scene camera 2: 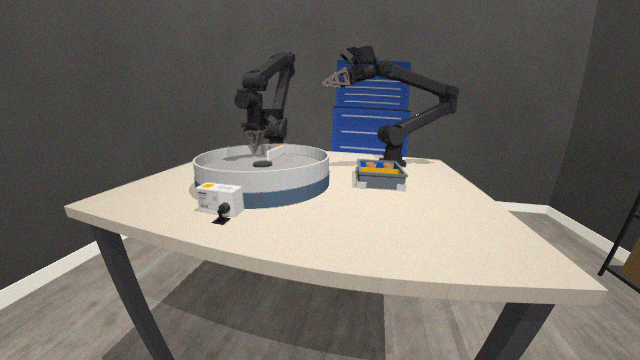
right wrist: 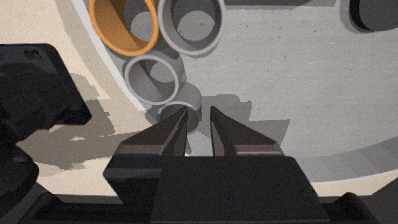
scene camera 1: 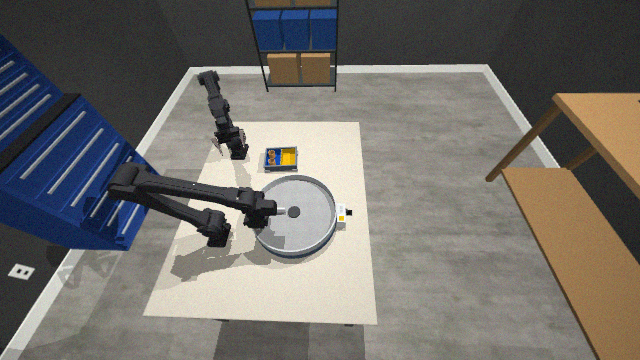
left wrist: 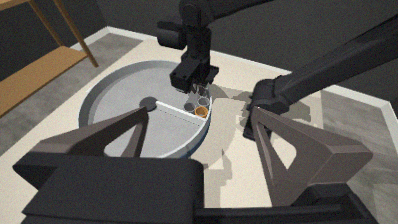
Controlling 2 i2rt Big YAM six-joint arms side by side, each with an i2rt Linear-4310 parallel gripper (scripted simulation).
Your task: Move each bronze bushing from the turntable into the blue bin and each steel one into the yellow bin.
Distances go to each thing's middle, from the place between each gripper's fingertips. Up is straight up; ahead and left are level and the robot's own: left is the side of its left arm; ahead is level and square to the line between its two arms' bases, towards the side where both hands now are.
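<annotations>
My left gripper's 140 mm short of the grey bin tray (scene camera 2: 377, 180), and it's 210 mm to the right of the tray and 310 mm above it. As for the tray itself, I see it 50 mm ahead of my right hand, 460 mm to the left of that hand and 60 mm below it.
</annotations>
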